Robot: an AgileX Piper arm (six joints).
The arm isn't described. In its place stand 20 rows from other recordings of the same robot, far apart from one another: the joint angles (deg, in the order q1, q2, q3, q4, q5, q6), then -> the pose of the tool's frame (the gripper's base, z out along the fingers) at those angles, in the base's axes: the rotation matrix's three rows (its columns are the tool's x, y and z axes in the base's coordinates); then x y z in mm.
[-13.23, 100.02, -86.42, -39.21, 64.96, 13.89] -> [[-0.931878 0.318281 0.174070], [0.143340 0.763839 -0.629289], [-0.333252 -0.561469 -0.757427]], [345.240 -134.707 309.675]
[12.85, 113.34, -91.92, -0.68, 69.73, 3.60] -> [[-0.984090 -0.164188 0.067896], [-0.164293 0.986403 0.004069], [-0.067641 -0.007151 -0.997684]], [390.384 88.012 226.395]
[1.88, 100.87, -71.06, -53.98, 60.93, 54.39] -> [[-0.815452 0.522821 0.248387], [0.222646 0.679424 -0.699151], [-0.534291 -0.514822 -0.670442]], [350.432 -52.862 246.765]
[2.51, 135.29, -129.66, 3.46, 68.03, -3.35] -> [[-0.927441 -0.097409 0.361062], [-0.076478 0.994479 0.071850], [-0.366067 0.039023 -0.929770]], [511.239 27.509 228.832]
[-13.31, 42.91, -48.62, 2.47, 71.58, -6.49] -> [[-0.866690 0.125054 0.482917], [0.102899 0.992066 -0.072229], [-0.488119 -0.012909 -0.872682]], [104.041 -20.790 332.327]
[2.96, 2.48, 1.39, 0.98, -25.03, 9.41] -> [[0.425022 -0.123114 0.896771], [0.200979 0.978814 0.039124], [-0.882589 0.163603 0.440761]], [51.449 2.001 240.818]
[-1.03, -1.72, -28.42, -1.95, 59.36, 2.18] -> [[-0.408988 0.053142 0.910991], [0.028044 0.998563 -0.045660], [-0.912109 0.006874 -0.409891]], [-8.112 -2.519 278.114]
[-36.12, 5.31, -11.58, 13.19, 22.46, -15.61] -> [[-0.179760 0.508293 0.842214], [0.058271 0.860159 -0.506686], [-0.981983 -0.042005 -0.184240]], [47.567 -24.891 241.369]
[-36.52, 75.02, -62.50, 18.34, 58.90, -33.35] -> [[-0.860918 0.149276 0.486351], [0.157124 0.987265 -0.024887], [-0.483873 0.054992 -0.873409]], [217.668 -130.675 315.269]
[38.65, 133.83, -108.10, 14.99, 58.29, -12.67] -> [[-0.709395 -0.704547 0.019278], [-0.668767 0.681500 0.297165], [-0.222505 0.197916 -0.954631]], [365.471 317.913 144.899]
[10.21, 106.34, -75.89, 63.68, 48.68, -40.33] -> [[-0.877643 -0.350857 0.326560], [0.008776 0.669430 0.742823], [-0.479234 0.654800 -0.584442]], [376.503 130.056 242.030]
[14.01, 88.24, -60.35, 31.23, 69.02, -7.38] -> [[-0.985374 -0.139035 -0.098527], [-0.169325 0.863893 0.474361], [0.019164 0.484106 -0.874800]], [252.493 108.404 249.553]
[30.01, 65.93, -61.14, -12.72, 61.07, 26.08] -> [[-0.845718 -0.128471 0.517934], [-0.103724 0.991652 0.076605], [-0.523452 0.011064 -0.851984]], [194.991 92.372 341.953]
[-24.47, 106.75, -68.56, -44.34, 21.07, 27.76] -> [[-0.799871 0.362229 0.478536], [0.095933 0.864244 -0.493841], [-0.592456 -0.349102 -0.726033]], [353.221 -185.870 197.341]
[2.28, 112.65, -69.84, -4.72, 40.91, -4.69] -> [[-0.965244 -0.169548 0.198892], [-0.182010 0.982220 -0.046011], [-0.187554 -0.080612 -0.978941]], [373.782 9.974 143.301]
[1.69, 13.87, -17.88, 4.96, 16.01, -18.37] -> [[-0.105005 -0.080084 0.991242], [-0.238301 0.969739 0.053103], [-0.965498 -0.230638 -0.120912]], [69.518 4.222 278.151]
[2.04, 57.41, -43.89, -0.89, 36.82, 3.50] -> [[-0.711415 0.005548 0.702750], [0.023320 0.999604 0.015717], [-0.702385 0.027570 -0.711263]], [195.533 6.117 301.587]
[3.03, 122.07, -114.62, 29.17, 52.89, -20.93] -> [[-0.769646 -0.321468 0.551637], [-0.078045 0.904886 0.418437], [-0.633683 0.278996 -0.721531]], [483.720 61.025 287.374]
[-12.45, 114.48, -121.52, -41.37, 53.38, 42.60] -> [[-0.359080 0.732817 0.577963], [0.302288 0.677201 -0.670836], [-0.882997 -0.066173 -0.464691]], [436.176 -145.733 395.517]
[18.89, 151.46, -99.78, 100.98, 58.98, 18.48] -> [[-0.385073 0.906241 0.174486], [0.311555 -0.050315 0.948895], [0.868707 0.419756 -0.262969]], [445.949 233.512 32.712]
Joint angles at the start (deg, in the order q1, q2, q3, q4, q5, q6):
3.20 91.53 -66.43 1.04 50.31 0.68
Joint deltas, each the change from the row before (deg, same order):
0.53 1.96 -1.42 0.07 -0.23 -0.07
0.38 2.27 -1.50 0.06 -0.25 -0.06
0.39 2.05 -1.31 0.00 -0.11 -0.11
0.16 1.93 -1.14 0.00 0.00 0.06
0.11 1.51 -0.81 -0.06 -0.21 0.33
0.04 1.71 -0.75 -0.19 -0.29 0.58
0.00 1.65 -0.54 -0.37 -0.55 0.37
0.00 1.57 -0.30 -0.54 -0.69 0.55
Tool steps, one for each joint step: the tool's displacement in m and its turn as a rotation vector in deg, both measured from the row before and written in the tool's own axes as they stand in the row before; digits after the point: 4 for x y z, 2 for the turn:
-0.0065 0.0032 0.0068 -0.22 0.32 -0.52
-0.0068 0.0023 0.0087 -0.15 0.53 -0.37
-0.0056 0.0023 0.0083 -0.11 0.64 -0.47
-0.0046 0.0010 0.0083 -0.03 0.79 -0.08
-0.0035 0.0006 0.0069 0.03 0.49 0.20
-0.0033 0.0000 0.0085 0.16 0.67 0.43
-0.0027 -0.0005 0.0089 0.30 0.55 0.14
-0.0018 -0.0006 0.0093 0.43 0.57 0.20

